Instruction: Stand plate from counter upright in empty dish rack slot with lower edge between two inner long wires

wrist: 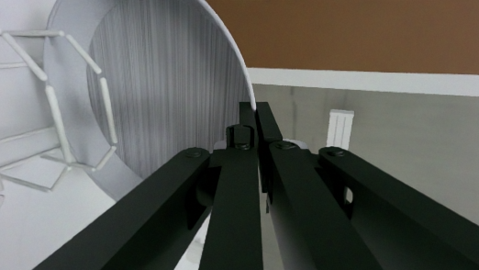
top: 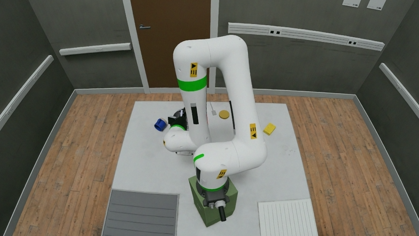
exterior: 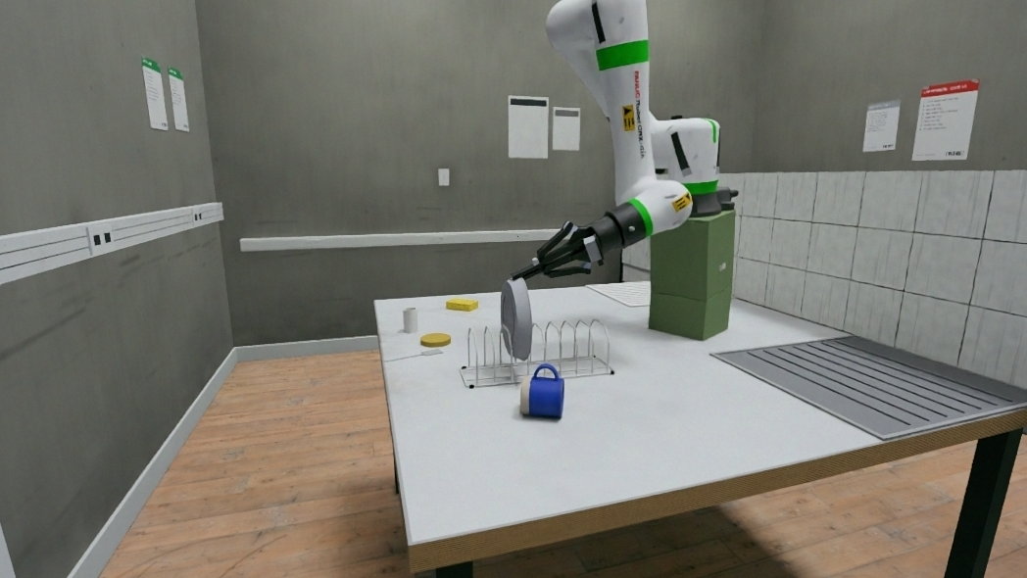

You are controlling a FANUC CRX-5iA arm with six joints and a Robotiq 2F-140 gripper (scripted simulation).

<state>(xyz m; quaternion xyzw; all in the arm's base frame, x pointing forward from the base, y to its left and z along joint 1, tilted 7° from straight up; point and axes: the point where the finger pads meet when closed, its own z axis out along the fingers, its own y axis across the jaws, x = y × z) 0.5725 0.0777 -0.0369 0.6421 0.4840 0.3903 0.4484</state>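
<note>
The grey plate lies 100 mm below my hand, 30 mm ahead of it and 10 mm to the right of it. From my hand the other things lie so: yellow disc (300 mm to the right, 220 mm below, 110 mm ahead); white cup (430 mm to the right, 210 mm below, 150 mm ahead); grey ribbed mat (670 mm behind, 370 mm to the left, 230 mm below).
</note>
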